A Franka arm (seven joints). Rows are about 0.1 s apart.
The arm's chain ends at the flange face. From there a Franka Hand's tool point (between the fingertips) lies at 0.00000 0.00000 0.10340 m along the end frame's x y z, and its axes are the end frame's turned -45 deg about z.
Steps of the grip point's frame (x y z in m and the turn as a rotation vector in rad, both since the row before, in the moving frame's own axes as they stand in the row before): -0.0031 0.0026 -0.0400 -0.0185 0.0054 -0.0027; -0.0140 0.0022 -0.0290 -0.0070 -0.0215 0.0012; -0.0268 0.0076 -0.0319 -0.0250 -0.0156 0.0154; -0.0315 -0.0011 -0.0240 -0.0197 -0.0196 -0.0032; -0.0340 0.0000 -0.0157 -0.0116 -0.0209 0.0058; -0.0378 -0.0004 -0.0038 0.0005 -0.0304 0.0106; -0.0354 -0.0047 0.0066 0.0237 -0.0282 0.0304
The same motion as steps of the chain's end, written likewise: -0.0021 0.0031 -0.0400 -0.0093 0.0169 -0.0027; -0.0073 0.0094 -0.0290 -0.0202 -0.0103 0.0012; -0.0142 0.0214 -0.0319 -0.0287 0.0066 0.0154; -0.0231 0.0186 -0.0240 -0.0278 0.0001 -0.0032; -0.0234 0.0217 -0.0157 -0.0230 -0.0066 0.0058; -0.0247 0.0243 -0.0038 -0.0211 -0.0218 0.0106; -0.0246 0.0214 0.0067 -0.0032 -0.0367 0.0304
